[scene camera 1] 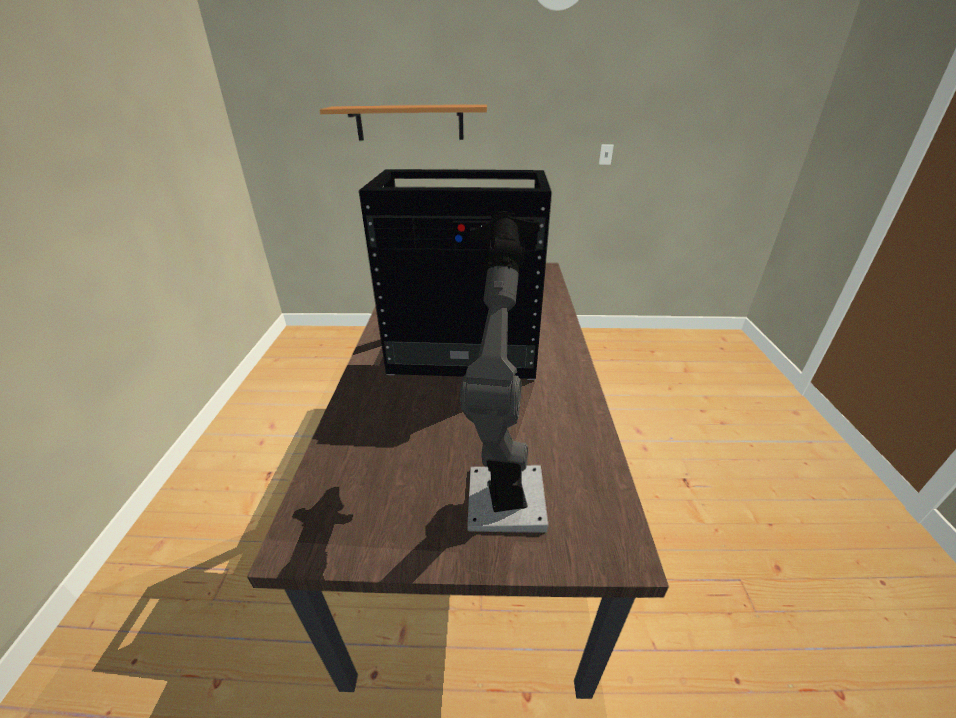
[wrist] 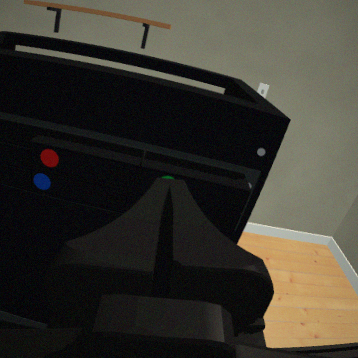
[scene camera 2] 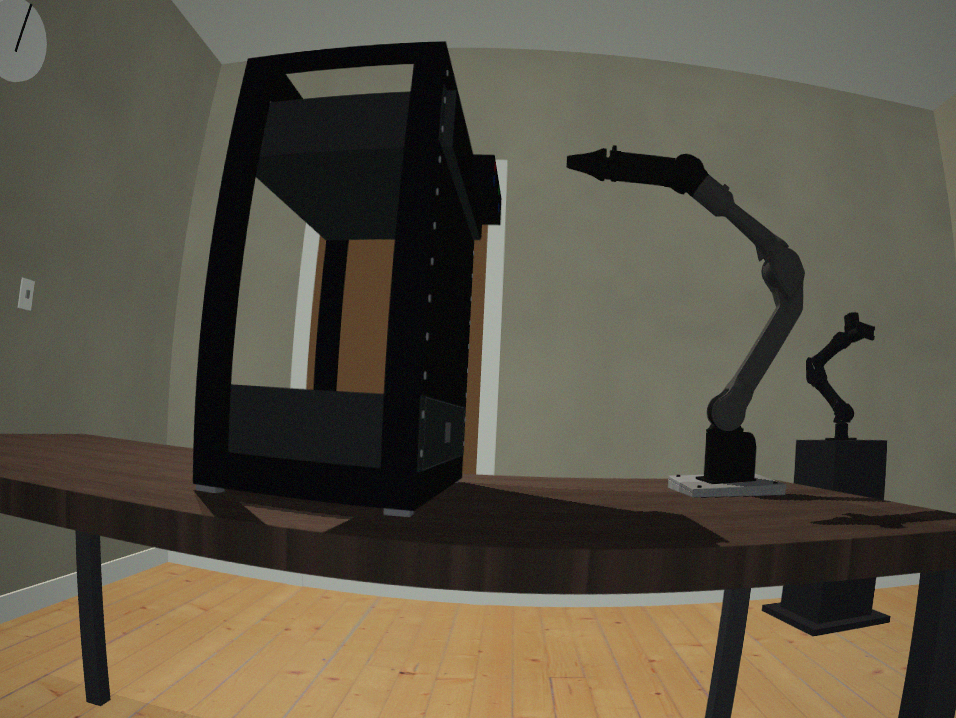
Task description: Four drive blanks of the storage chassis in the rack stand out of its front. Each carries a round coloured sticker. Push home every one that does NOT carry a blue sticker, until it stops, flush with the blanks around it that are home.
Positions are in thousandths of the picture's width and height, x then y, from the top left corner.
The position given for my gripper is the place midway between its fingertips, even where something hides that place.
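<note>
From scene camera 2 you'd see my gripper (scene camera 2: 593, 225) and a black rack (scene camera 2: 418, 231). Scene camera 1 has the black rack (scene camera 1: 448, 385) too. And in the wrist view there's the rack (wrist: 250, 390) again, together with my gripper (wrist: 468, 549).
</note>
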